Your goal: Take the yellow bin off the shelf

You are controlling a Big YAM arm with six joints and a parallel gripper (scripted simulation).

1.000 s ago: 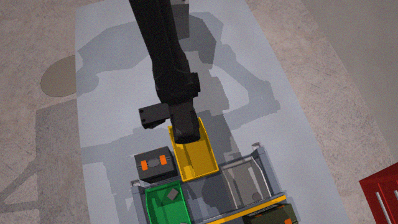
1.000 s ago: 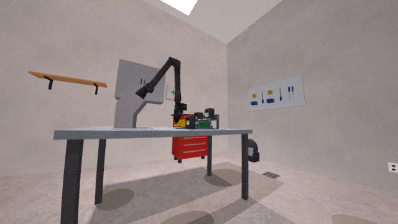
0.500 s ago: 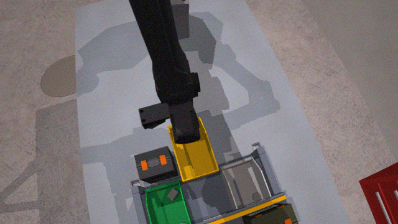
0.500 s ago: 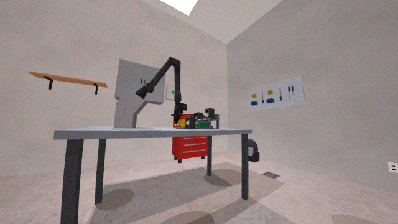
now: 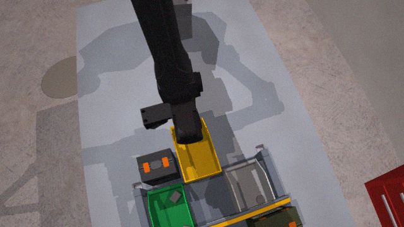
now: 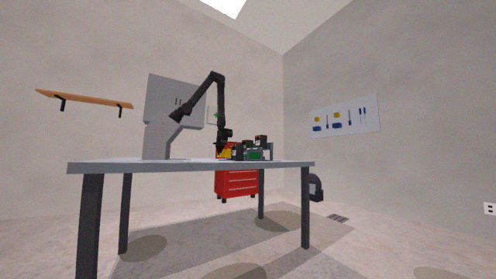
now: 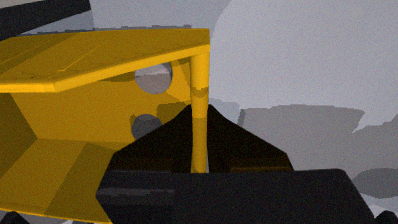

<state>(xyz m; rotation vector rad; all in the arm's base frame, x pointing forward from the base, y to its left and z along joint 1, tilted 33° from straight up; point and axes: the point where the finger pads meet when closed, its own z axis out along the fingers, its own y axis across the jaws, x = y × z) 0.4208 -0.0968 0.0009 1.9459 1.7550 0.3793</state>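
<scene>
My gripper is now 8 cm short of the yellow bin, 1 cm to the left of it and 1 cm below it. Also, from my hand: green bin: 22 cm ahead, 15 cm to the right, 1 cm below; then grey bin: 26 cm ahead, 7 cm to the left, 1 cm below.
</scene>
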